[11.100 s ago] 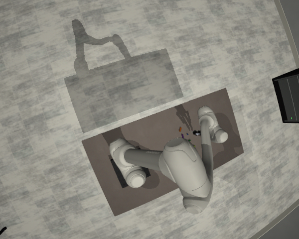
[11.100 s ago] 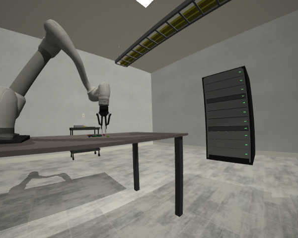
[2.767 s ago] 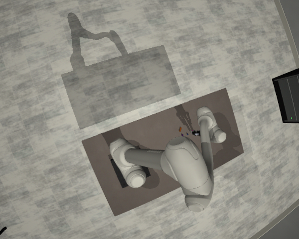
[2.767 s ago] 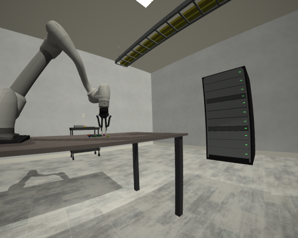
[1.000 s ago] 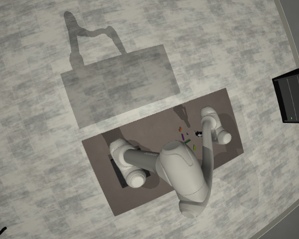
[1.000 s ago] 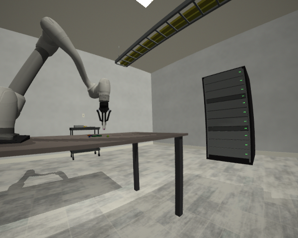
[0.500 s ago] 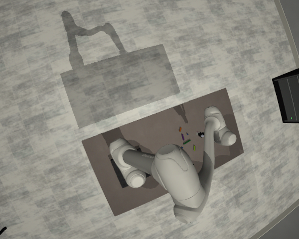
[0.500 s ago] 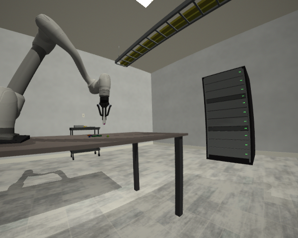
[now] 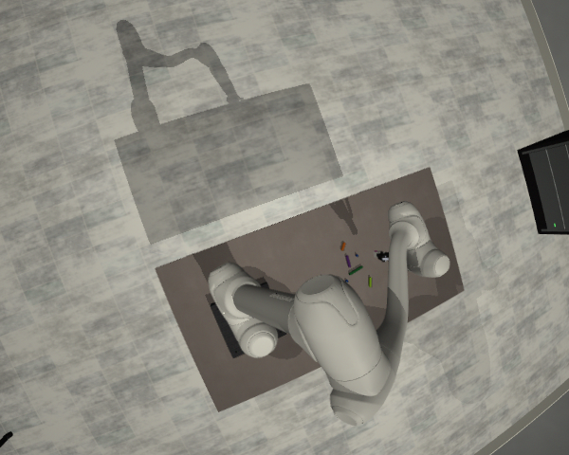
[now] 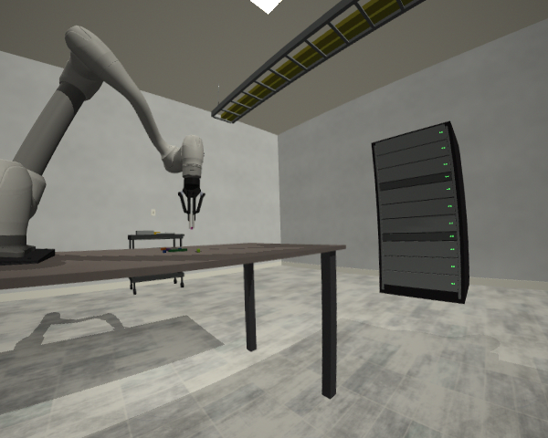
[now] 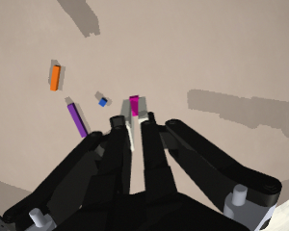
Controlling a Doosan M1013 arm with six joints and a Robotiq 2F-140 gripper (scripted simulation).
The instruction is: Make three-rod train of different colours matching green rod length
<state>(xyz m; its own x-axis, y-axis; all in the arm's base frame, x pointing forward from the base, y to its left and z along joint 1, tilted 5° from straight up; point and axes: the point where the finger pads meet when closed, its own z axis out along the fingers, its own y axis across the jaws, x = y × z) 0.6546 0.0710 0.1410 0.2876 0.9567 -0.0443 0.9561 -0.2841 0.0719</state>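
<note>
My hand is 9 cm past the green rod, 6 cm to the left of it and 13 cm above it. From my hand the other things lie so: magenta rod (3 cm below); then purple rod (11 cm behind, 13 cm below); then orange rod (11 cm behind, 8 cm to the left, 13 cm below).
</note>
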